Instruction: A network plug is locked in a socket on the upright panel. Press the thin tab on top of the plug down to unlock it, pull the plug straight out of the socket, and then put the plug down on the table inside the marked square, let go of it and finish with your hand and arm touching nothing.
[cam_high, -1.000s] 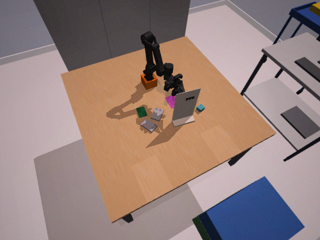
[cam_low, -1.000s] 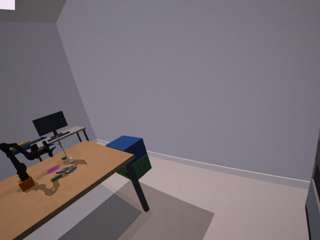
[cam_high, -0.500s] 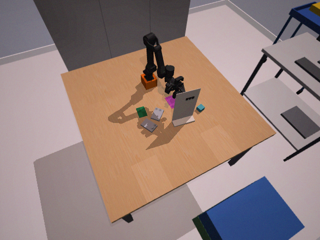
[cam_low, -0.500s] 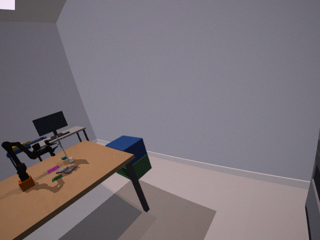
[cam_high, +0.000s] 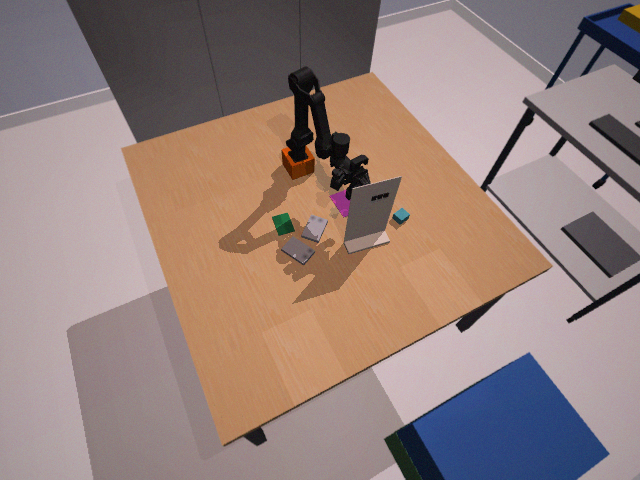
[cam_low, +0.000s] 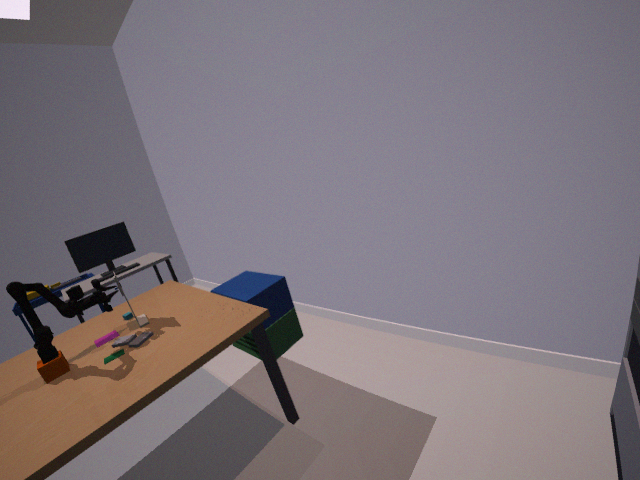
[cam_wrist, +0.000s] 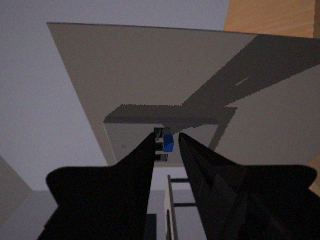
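Now: the network plug right at my gripper tip. Round my gripper tip: grey panel (3 cm ahead, 1 cm to the left, 9 cm below); then magenta marked square (16 cm behind, 4 cm to the left, 24 cm below).
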